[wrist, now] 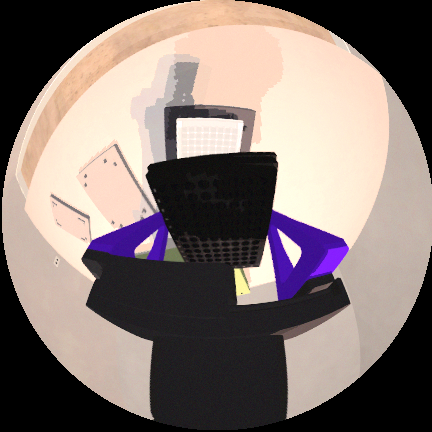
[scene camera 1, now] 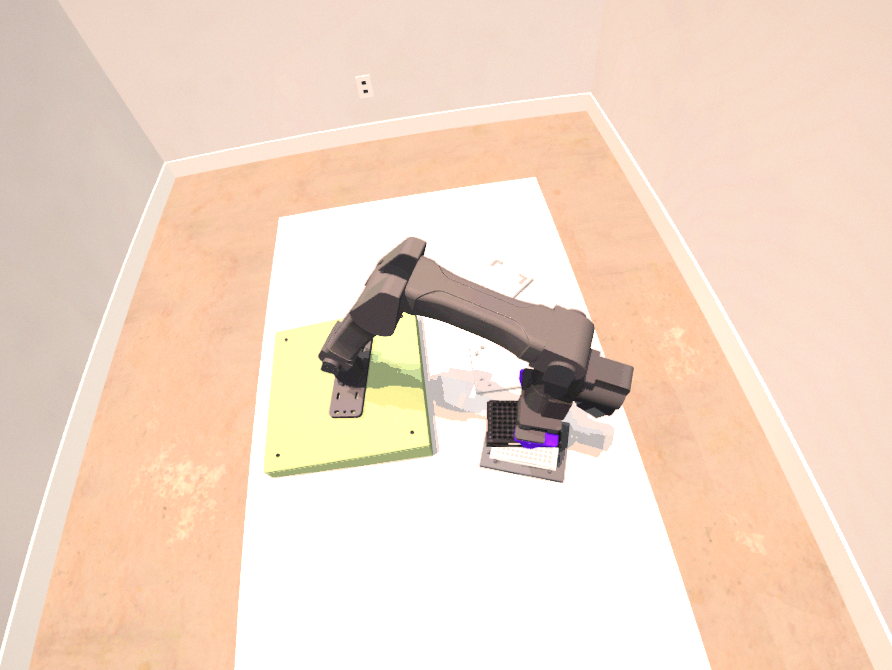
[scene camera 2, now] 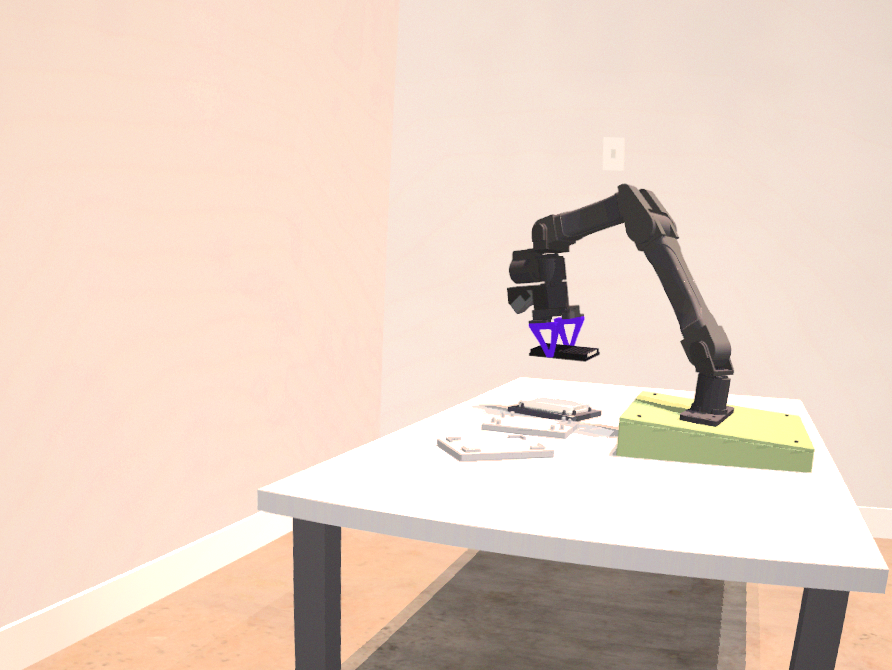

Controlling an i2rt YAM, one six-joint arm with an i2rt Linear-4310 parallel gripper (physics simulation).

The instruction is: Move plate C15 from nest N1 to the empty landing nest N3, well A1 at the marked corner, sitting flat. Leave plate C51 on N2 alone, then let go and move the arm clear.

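A black well plate [scene camera 1: 501, 423] [scene camera 2: 585, 352] [wrist: 220, 187] is held roughly level, high above the table. My gripper [scene camera 1: 537, 408] [scene camera 2: 560, 349] [wrist: 217, 214] is shut on it, with one purple finger at each side. A white well plate [scene camera 1: 522, 458] [scene camera 2: 553, 406] [wrist: 209, 137] sits on a dark nest [scene camera 1: 563, 458] [scene camera 2: 533, 413] [wrist: 171, 135] below. A pale nest [scene camera 1: 497, 371] [scene camera 2: 526, 427] [wrist: 115, 185] with small pegs stands beside the dark one. Another pale nest [scene camera 1: 513, 277] [scene camera 2: 504, 450] [wrist: 70, 217] with corner marks lies farther along. Both show no plate. Labels and well A1 are unreadable.
The arm's base stands on a yellow-green block [scene camera 1: 389, 425] [scene camera 2: 721, 450] on the white table [scene camera 1: 432, 562] [scene camera 2: 576, 512]. The upper arm spans above the pale nests in scene camera 1. A wall [scene camera 2: 180, 288] stands beyond the table.
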